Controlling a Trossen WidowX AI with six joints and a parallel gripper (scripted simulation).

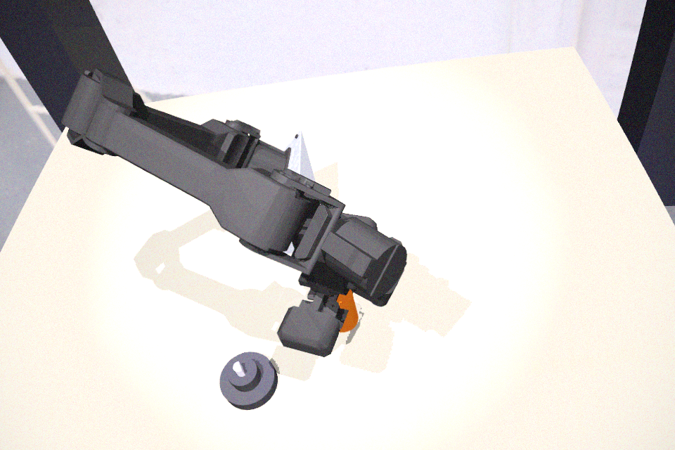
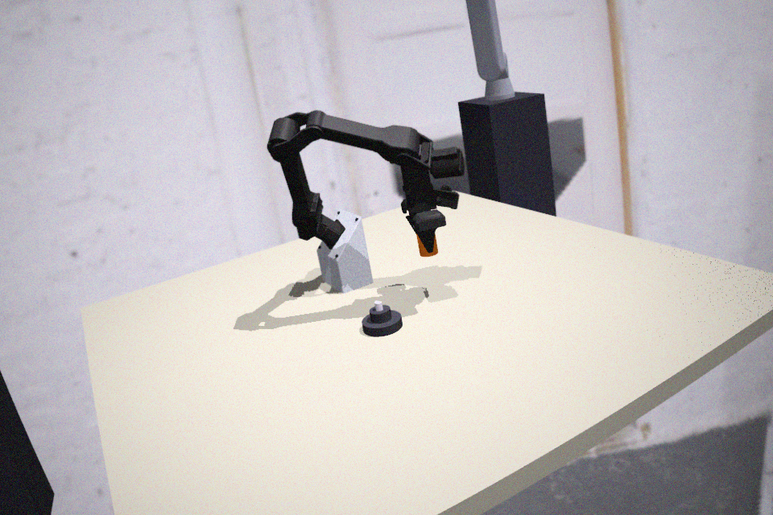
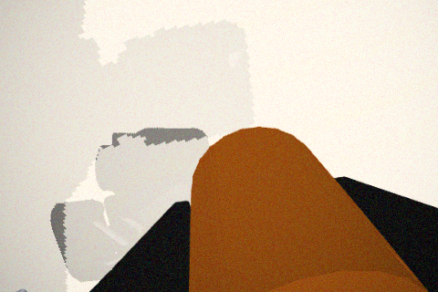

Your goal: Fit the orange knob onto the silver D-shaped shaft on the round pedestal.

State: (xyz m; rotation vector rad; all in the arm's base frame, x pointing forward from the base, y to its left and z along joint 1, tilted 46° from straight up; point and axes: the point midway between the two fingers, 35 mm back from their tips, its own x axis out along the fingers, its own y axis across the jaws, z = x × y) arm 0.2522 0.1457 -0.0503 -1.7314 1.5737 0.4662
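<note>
My gripper tip is now 6 cm short of the dark round pedestal, 15 cm to the left of it and 9 cm above it. The rest, counted from my gripper tip: orange knob (3 cm above).
</note>
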